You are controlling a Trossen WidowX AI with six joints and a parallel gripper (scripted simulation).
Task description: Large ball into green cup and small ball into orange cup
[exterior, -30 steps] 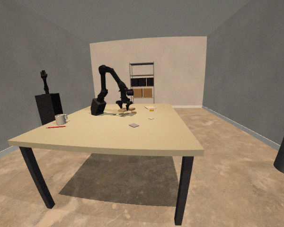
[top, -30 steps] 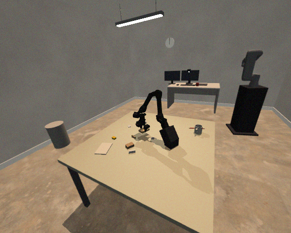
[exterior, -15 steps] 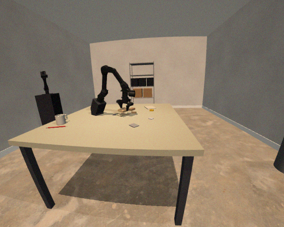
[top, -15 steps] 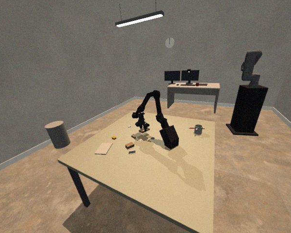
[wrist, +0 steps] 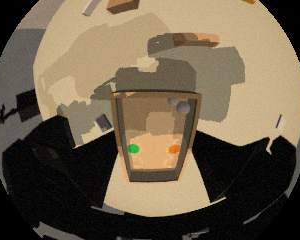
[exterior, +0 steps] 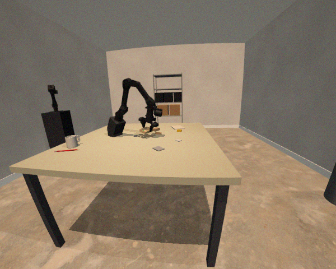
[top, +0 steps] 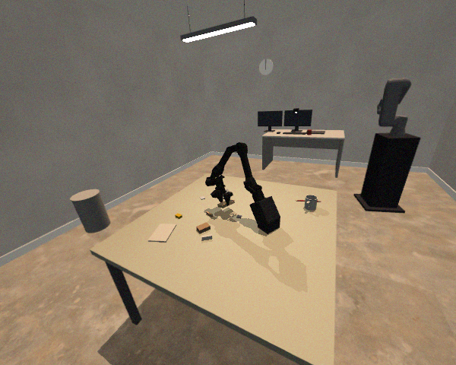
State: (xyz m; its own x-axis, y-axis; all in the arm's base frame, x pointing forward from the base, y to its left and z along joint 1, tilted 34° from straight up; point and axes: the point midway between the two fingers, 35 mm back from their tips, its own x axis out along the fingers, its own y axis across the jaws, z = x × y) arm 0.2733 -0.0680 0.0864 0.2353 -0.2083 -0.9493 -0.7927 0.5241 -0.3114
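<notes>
The wooden puzzle lies 10 mm behind my hand and 30 mm below it. Round my hand: flat wooden piece 100 mm ahead, 70 mm to the left, 80 mm below; then yellow block 320 mm ahead, 110 mm to the left, 80 mm below; then brown block 90 mm ahead, 230 mm to the left, 80 mm below.
</notes>
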